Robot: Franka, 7 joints.
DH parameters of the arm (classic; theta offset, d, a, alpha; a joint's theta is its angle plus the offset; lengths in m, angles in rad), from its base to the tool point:
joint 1: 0 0.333 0 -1.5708
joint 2: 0 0 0 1.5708
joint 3: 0 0.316 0.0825 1.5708
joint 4: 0 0 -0.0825 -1.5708
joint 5: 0 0.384 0 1.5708
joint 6: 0 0 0.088 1.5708
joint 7: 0 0.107 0 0
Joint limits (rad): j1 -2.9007..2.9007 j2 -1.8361..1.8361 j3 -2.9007..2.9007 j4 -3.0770..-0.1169 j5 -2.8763..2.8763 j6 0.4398..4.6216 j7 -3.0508..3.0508
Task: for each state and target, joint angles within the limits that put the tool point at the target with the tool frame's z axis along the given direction. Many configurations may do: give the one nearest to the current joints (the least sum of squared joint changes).
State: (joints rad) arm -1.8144 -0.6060 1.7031 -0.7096 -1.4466 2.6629 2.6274
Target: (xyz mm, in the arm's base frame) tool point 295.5 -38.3 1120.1 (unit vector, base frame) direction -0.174 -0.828 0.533
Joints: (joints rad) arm -1.9901 -0.2454 1.3891 -0.5822 -1.4435 2.0409 2.6274
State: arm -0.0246 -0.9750 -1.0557 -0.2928 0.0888 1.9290 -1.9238
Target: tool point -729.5 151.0 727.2 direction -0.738 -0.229 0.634
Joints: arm -0.2271 -1.0902 -1.0604 -0.1171 0.0869 2.7750 -1.9238
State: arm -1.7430 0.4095 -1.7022 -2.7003 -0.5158 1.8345 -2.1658
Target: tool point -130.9 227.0 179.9 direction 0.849 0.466 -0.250
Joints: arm -2.2545 0.5421 -1.4647 -2.9380 -0.8202 2.1849 -2.1658
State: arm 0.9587 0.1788 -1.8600 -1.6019 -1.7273 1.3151 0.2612
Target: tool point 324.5 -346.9 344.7 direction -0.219 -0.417 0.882
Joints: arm 0.5822 0.8224 -1.1978 -2.3842 -1.6903 1.2631 0.2612
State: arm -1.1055 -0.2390 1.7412 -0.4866 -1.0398 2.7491 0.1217
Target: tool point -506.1 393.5 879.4 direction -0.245 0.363 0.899
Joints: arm -0.5739 -0.8217 1.4834 -0.1202 -1.3193 2.7524 0.1217
